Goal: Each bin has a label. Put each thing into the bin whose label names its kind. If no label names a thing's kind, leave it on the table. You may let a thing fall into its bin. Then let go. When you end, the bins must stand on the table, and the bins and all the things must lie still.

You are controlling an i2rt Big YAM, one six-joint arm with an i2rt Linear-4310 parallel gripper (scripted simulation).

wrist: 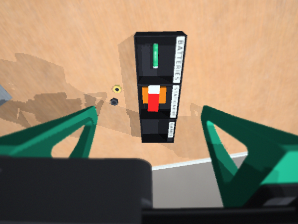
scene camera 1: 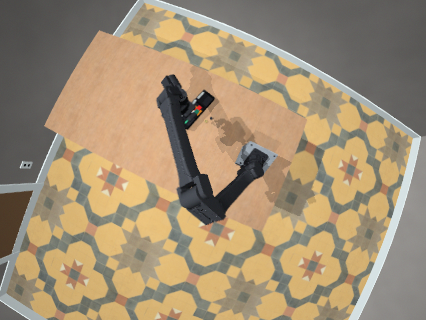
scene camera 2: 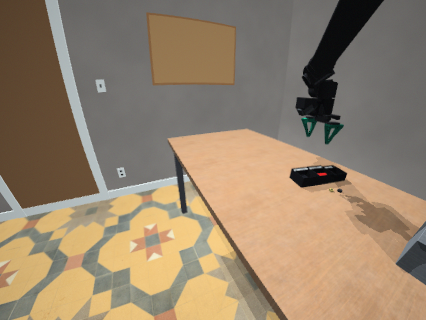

Scene:
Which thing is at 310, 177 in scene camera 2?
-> A black bin.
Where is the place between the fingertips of my gripper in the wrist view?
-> At 149, 111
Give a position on a black bin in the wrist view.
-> At 159, 126

